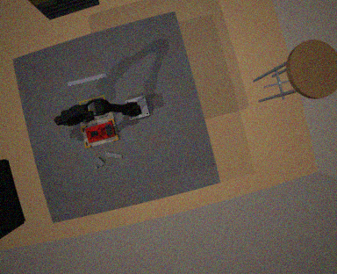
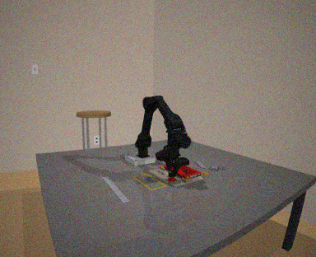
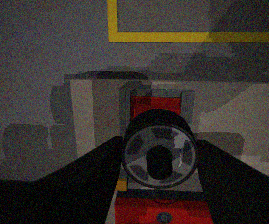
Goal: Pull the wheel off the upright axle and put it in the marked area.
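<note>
Now: gripper tip 10 mm above the grey spoked hub. Round my gripper tip: pale strip 270 mm to the right, 80 mm behind, 40 mm below.
</note>
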